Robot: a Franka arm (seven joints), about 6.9 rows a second.
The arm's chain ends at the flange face. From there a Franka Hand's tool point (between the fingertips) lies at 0.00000 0.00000 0.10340 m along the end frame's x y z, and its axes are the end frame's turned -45 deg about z.
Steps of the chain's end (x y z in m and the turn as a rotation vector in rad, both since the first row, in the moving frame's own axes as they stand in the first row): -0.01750 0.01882 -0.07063 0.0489 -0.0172 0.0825; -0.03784 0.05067 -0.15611 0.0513 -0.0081 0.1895; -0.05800 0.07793 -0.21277 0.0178 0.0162 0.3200; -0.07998 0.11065 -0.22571 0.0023 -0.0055 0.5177; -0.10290 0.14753 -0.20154 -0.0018 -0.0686 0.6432; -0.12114 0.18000 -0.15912 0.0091 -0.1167 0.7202; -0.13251 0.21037 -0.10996 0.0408 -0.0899 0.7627
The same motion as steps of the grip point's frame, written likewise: -0.02317 -0.00380 -0.07077 0.0467 0.0224 0.0825; -0.05904 0.00506 -0.15625 0.0420 0.0305 0.1895; -0.09366 0.01437 -0.21280 0.0011 0.0240 0.3200; -0.13488 0.02108 -0.22571 0.0055 -0.0023 0.5177; -0.18036 0.02541 -0.20178 0.0472 -0.0498 0.6432; -0.21696 0.03051 -0.15980 0.0890 -0.0761 0.7202; -0.24223 0.04511 -0.11044 0.0924 -0.0347 0.7627
